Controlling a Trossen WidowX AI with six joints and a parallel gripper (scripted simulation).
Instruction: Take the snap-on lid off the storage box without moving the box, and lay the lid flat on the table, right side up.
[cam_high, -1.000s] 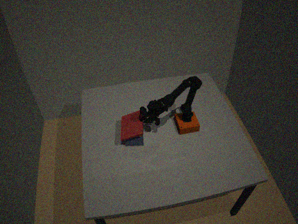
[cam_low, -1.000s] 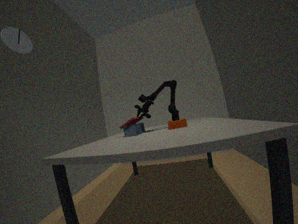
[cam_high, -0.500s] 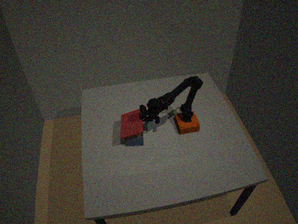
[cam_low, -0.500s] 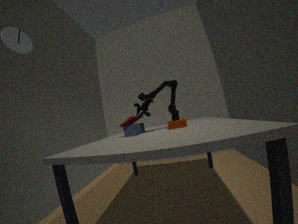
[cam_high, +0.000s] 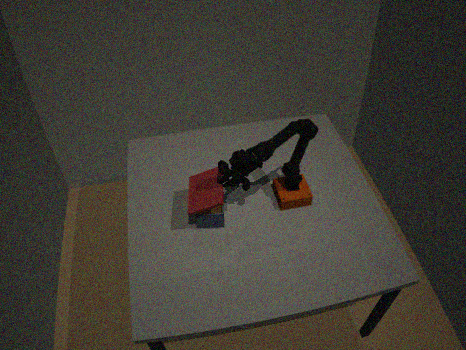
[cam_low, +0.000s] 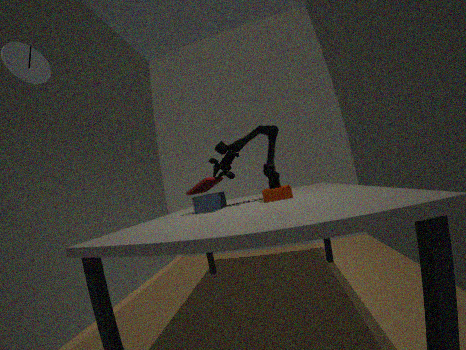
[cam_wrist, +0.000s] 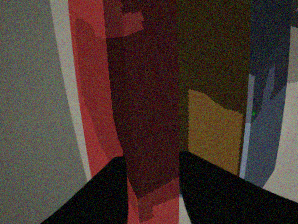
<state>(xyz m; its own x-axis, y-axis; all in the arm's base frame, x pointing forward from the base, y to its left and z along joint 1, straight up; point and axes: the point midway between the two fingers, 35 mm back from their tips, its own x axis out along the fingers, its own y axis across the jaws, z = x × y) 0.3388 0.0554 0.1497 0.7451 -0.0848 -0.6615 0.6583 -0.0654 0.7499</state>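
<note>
Now: gripper tip 7 cm short of the lid, 1 cm to the left of it and 3 cm above it. Round my gripper tip: storage box 6 cm ahead, 14 cm below.
</note>
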